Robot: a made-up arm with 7 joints.
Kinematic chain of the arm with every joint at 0, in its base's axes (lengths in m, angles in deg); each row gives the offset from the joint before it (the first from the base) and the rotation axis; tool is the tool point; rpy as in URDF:
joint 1: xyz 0 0 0 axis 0.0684 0.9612 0.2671
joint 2: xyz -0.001 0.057 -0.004 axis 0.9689 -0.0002 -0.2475
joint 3: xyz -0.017 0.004 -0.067 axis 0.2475 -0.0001 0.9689
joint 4: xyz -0.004 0 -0.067 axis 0.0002 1 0
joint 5: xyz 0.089 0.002 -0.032 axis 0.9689 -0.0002 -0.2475
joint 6: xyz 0.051 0 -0.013 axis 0.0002 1 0
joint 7: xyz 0.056 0 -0.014 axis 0.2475 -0.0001 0.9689
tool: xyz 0 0 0 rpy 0 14.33 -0.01
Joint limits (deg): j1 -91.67..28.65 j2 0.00..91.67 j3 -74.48..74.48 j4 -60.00..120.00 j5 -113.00..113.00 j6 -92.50..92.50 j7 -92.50..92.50
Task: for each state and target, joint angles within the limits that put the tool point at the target. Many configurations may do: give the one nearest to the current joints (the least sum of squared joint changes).
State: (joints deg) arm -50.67 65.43 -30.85 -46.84 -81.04 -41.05 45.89
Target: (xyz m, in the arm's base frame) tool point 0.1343 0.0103 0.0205
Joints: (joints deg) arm -37.01 69.13 -34.11 -52.83 -79.10 -46.11 45.89
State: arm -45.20 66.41 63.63 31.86 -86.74 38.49 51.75
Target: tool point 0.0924 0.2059 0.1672
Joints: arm -45.21 72.04 65.13 -5.39 -95.55 46.80 51.75
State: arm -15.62 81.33 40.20 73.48 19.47 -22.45 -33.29
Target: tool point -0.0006 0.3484 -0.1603
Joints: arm 0.48 58.60 38.07 87.46 21.50 -35.67 -33.29
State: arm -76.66 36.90 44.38 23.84 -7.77 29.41 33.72
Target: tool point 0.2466 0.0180 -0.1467
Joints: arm -30.45 0.00 0.94 5.35 -18.36 45.40 33.72
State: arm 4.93 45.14 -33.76 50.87 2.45 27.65 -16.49
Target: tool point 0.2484 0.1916 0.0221
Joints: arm -32.74 74.51 -0.02 3.91 5.62 18.05 -16.49
